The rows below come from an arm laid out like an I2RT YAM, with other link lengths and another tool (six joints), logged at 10 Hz.
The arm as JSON. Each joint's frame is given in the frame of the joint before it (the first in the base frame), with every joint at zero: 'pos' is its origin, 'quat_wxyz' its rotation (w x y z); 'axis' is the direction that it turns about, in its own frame. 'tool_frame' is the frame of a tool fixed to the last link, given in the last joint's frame.
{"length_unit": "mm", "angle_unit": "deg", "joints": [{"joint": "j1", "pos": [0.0, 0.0, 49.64], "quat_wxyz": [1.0, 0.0, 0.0, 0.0], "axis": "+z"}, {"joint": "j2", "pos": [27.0, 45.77, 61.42], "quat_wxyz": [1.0, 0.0, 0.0, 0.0], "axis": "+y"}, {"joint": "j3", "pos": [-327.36, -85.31, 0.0], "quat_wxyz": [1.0, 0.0, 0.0, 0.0], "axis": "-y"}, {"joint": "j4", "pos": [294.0, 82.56, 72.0], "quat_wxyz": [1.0, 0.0, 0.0, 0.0], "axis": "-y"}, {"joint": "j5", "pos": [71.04, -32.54, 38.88], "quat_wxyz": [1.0, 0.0, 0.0, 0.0], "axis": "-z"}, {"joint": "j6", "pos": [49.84, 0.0, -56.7], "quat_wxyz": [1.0, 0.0, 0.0, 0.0], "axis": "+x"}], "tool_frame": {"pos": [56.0, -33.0, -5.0], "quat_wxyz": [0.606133, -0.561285, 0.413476, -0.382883]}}
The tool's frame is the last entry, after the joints.
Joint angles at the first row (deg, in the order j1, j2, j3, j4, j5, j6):
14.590 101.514 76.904 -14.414 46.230 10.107
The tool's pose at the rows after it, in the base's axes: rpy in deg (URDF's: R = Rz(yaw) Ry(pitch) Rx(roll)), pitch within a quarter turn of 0, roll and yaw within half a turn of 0; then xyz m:
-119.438, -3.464, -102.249, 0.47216, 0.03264, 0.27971
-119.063, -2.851, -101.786, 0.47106, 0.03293, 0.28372
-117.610, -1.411, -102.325, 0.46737, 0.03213, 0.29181
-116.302, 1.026, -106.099, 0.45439, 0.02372, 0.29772
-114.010, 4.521, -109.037, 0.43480, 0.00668, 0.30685
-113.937, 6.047, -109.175, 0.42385, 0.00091, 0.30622
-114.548, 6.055, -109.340, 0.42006, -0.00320, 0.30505
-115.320, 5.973, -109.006, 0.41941, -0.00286, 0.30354
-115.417, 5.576, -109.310, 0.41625, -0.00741, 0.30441
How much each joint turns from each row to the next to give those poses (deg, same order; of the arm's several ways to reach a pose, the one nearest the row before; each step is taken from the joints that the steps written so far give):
0.000 -0.528 0.000 0.000 -0.527 0.000
0.000 -0.609 0.000 -0.001 -0.615 0.000
0.000 -1.142 0.002 -0.001 0.000 1.133
-0.522 -1.758 -0.525 -2.195 1.669 4.559
-1.666 -4.040 -2.721 -0.001 0.001 3.346
-0.625 -2.201 -2.117 0.001 -1.138 1.064
-0.522 -0.620 -0.614 -0.528 -0.527 0.006
-0.006 0.000 -0.001 -0.702 -0.528 -0.001
-0.527 -0.610 -0.523 0.000 -0.005 -0.528

